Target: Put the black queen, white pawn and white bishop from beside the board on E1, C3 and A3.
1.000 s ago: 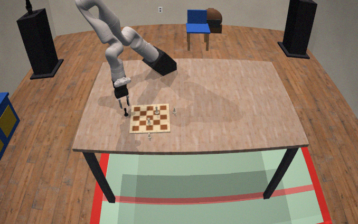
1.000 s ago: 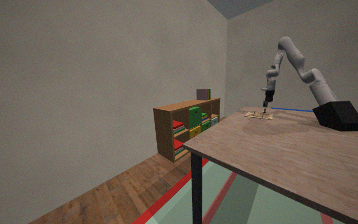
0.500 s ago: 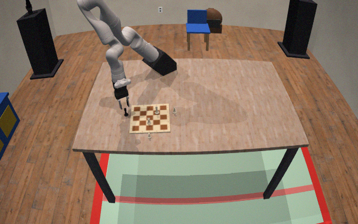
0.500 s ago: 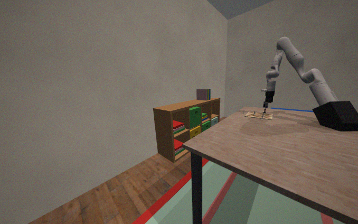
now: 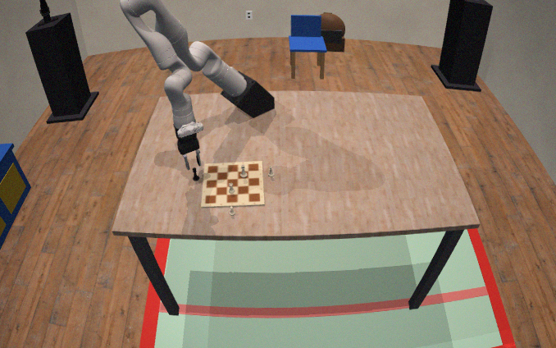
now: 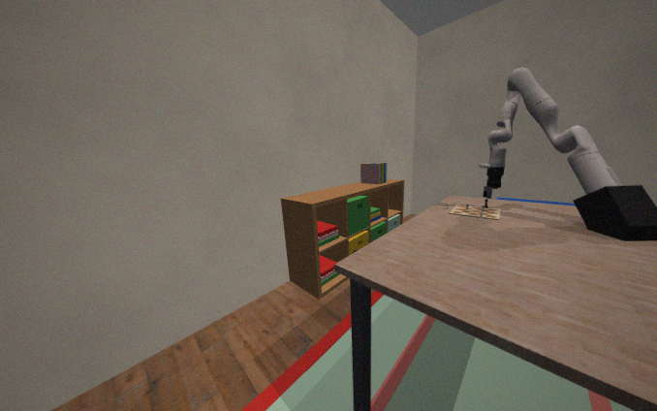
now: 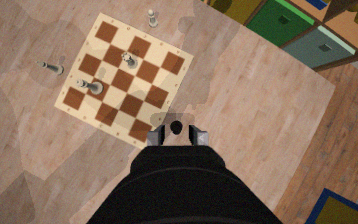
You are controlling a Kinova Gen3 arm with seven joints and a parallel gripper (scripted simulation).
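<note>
Now: the black queen 50 mm below my hand. From my hand the other things lie so: white pawn (170 mm ahead, 150 mm to the left, 60 mm below); then chessboard (30 mm ahead, 140 mm to the left, 80 mm below).
</note>
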